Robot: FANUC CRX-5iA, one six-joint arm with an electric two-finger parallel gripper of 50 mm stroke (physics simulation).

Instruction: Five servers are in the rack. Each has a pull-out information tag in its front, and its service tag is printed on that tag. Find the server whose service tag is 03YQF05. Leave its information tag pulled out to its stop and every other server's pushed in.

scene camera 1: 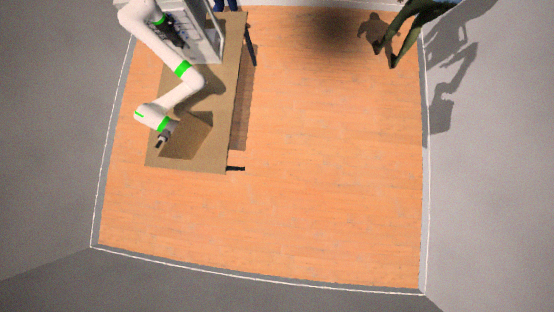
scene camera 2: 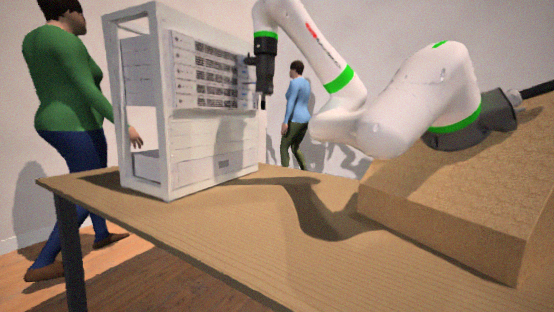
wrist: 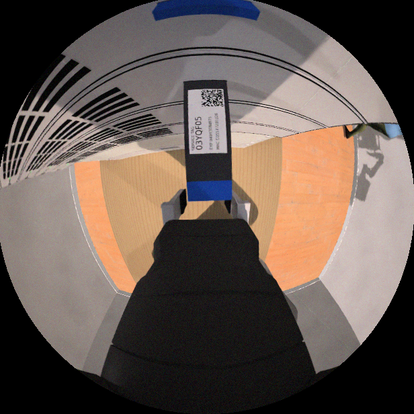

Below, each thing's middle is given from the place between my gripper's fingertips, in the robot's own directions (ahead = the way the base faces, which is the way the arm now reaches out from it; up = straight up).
Scene:
The white server rack (scene camera 2: 179, 62) is 200 mm ahead of my hand, 120 mm to the left of it and 20 mm below it.

